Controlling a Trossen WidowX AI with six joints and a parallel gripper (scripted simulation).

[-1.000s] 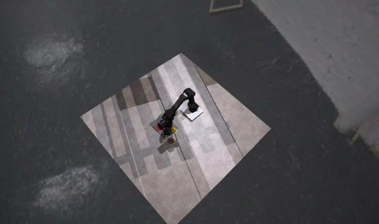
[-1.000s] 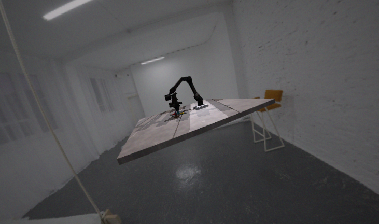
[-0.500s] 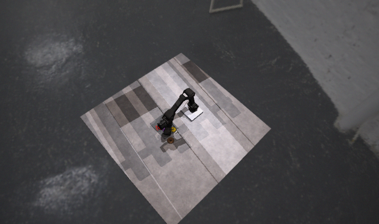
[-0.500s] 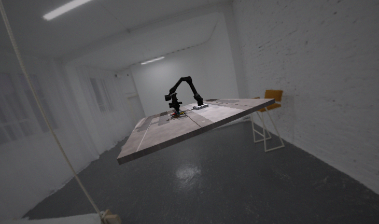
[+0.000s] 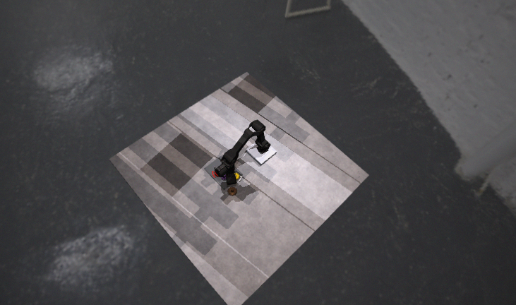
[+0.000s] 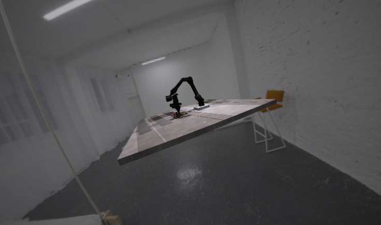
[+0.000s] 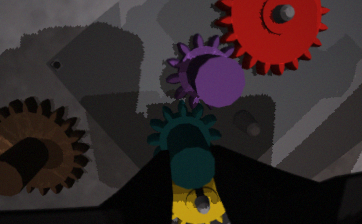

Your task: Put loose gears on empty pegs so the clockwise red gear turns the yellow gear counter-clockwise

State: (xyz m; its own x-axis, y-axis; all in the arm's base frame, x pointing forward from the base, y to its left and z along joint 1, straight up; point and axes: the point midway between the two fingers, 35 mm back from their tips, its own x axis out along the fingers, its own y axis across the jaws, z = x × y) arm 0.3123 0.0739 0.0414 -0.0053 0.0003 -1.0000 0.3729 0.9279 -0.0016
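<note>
The teal gear is 10 mm below my gripper tip. The rest, counted from my gripper tip: purple gear 30 mm ahead, 30 mm to the right, 20 mm below; then yellow gear 40 mm behind, 10 mm to the left, 20 mm below; then grey board 10 mm ahead, 70 mm to the right, 40 mm below.
</note>
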